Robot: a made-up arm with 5 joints. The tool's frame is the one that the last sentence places.
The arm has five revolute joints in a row. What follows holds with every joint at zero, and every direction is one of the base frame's.
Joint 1 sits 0.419 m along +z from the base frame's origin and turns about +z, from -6.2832 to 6.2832 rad.
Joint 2 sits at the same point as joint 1 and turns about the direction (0, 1, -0.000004), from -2.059 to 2.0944 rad.
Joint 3 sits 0.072 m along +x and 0.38 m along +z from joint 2 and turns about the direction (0, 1, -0.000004), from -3.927 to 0.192 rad.
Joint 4 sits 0.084 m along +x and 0.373 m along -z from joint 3 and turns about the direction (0, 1, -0.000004), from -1.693 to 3.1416 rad.
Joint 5 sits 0.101 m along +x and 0.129 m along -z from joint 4 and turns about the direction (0, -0.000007, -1), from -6.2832 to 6.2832 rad.
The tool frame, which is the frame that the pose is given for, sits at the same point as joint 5; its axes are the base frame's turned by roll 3.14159, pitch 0 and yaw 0 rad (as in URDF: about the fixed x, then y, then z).
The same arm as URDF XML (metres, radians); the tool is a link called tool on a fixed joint. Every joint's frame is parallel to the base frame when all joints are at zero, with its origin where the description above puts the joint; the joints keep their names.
<robot name="arm">
  <joint name="tool_fixed" type="fixed">
    <parent link="link5"/>
    <child link="tool"/>
    <origin xyz="0 0 0" rpy="3.1416 0 0"/>
  </joint>
  <joint name="joint 5" type="revolute">
    <parent link="link4"/>
    <child link="link5"/>
    <origin xyz="0.101 0 -0.129"/>
    <axis xyz="0 0 -1"/>
    <limit lower="-6.2832" upper="6.2832"/>
  </joint>
  <joint name="joint 4" type="revolute">
    <parent link="link3"/>
    <child link="link4"/>
    <origin xyz="0.084 0 -0.373"/>
    <axis xyz="0 1 0"/>
    <limit lower="-1.693" upper="3.1416"/>
  </joint>
  <joint name="joint 3" type="revolute">
    <parent link="link2"/>
    <child link="link3"/>
    <origin xyz="0.072 0 0.38"/>
    <axis xyz="0 1 0"/>
    <limit lower="-3.927" upper="0.192"/>
  </joint>
  <joint name="joint 2" type="revolute">
    <parent link="link1"/>
    <child link="link2"/>
    <origin xyz="0 0 0"/>
    <axis xyz="0 1 0"/>
    <limit lower="-2.059" upper="2.0944"/>
  </joint>
  <joint name="joint 1" type="revolute">
    <parent link="base_link"/>
    <child link="link1"/>
    <origin xyz="0 0 0.419"/>
    <axis xyz="0 0 1"/>
    <limit lower="-6.2832" upper="6.2832"/>
  </joint>
  <link name="base_link"/>
  <link name="link1"/>
  <link name="link2"/>
  <link name="link3"/>
  <link name="link4"/>
  <link name="link5"/>
  <link name="tool"/>
</robot>

